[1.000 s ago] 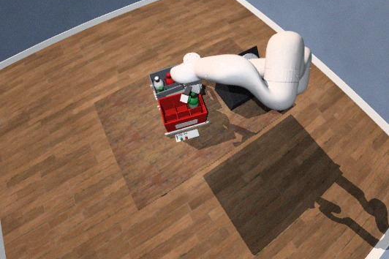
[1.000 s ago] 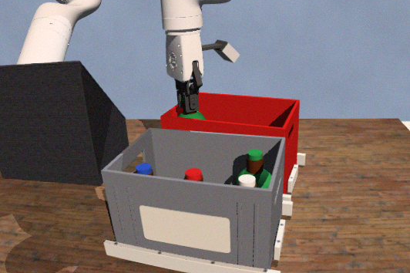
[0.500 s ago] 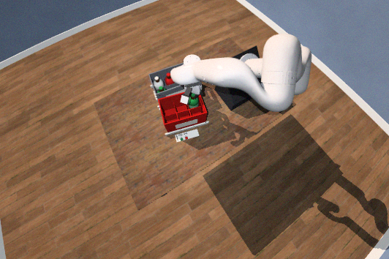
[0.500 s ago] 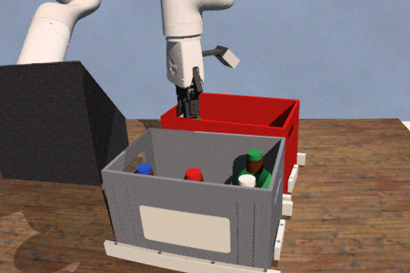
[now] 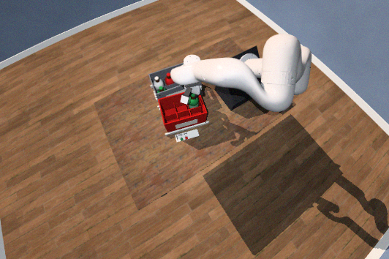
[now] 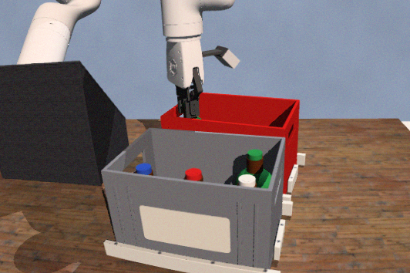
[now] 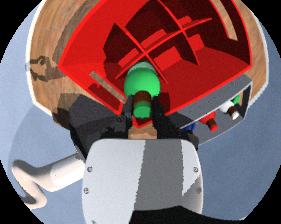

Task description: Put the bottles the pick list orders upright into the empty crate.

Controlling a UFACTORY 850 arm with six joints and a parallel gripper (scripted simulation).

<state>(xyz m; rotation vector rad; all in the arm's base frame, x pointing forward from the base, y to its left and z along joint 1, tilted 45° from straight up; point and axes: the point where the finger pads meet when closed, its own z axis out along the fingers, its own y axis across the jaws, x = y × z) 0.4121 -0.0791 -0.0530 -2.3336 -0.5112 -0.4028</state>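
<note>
Right now my hand is 10 cm short of the red crate, 1 cm to the right of it and 10 cm above it. Round my hand: grey crate (3 cm ahead, 21 cm to the right, 10 cm below); then blue-capped bottle (7 cm behind, 23 cm to the right, 10 cm below); then green-capped bottle (12 cm ahead, 20 cm to the right, 10 cm below).
</note>
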